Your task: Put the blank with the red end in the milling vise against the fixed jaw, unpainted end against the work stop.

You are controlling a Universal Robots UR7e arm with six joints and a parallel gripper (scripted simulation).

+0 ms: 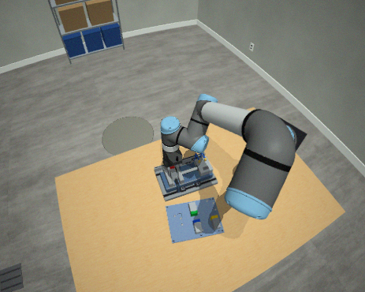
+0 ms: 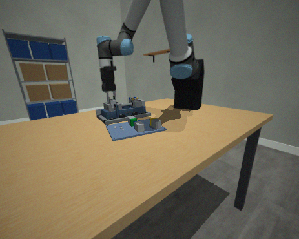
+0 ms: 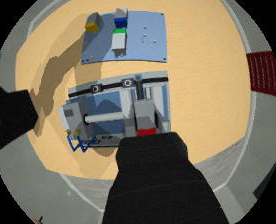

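Now: the red-ended blank 20 mm below my hand. From my hand the other things lie so: green-ended blank: 170 mm to the left, 90 mm below, 80 mm behind; then milling vise: 80 mm below, 70 mm behind, 20 mm to the right; then plate: 220 mm to the left, 120 mm below, 80 mm behind.
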